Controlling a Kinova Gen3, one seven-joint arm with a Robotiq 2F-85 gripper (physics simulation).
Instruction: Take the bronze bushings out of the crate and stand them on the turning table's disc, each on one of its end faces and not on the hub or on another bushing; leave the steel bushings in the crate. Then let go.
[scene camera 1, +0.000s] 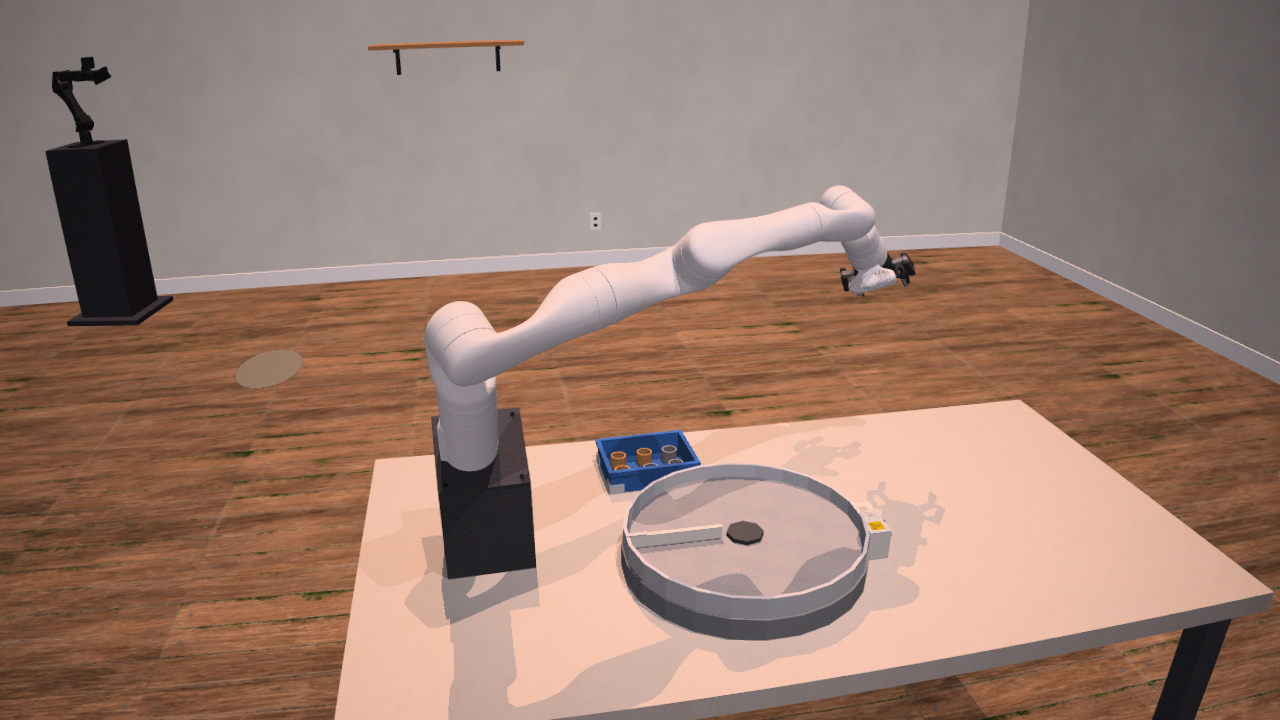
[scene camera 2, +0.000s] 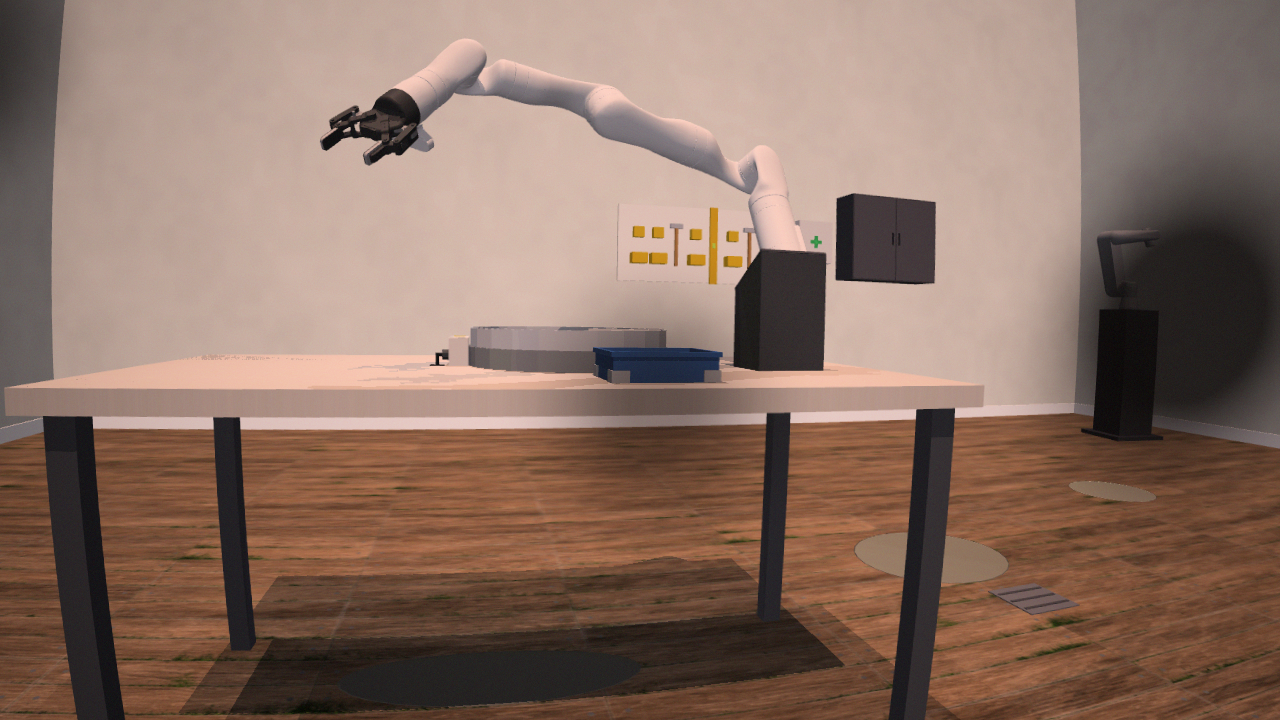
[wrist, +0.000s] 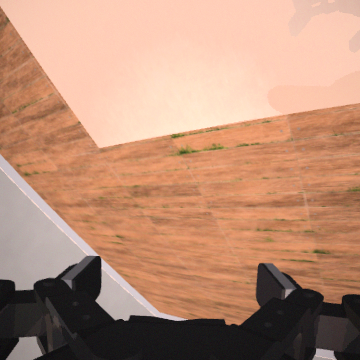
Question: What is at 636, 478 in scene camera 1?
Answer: A blue crate.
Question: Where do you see my gripper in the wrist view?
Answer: At 178, 276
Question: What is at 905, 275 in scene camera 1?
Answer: My gripper.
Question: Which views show my gripper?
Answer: Scene camera 1, scene camera 2 and the wrist view: all of them.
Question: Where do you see a blue crate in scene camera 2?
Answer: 616, 365
